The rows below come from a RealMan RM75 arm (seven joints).
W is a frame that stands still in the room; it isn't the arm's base.
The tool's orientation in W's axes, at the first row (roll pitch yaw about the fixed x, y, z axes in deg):
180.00, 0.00, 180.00
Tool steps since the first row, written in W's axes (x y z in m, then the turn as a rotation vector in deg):
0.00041, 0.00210, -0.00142, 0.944, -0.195, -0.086
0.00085, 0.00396, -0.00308, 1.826, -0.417, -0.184
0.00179, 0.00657, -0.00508, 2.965, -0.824, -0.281
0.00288, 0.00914, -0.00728, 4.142, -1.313, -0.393
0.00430, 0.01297, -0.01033, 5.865, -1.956, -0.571
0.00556, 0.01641, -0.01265, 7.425, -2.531, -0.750
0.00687, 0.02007, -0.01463, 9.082, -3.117, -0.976
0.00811, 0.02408, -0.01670, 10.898, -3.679, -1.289
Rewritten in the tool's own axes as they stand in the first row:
-0.00041, 0.00210, 0.00142, -0.944, -0.195, 0.086
-0.00085, 0.00396, 0.00308, -1.826, -0.417, 0.184
-0.00179, 0.00657, 0.00508, -2.965, -0.824, 0.281
-0.00288, 0.00914, 0.00728, -4.142, -1.313, 0.393
-0.00430, 0.01297, 0.01033, -5.865, -1.956, 0.571
-0.00556, 0.01641, 0.01265, -7.425, -2.531, 0.750
-0.00687, 0.02007, 0.01463, -9.082, -3.117, 0.976
-0.00811, 0.02408, 0.01670, -10.898, -3.679, 1.289

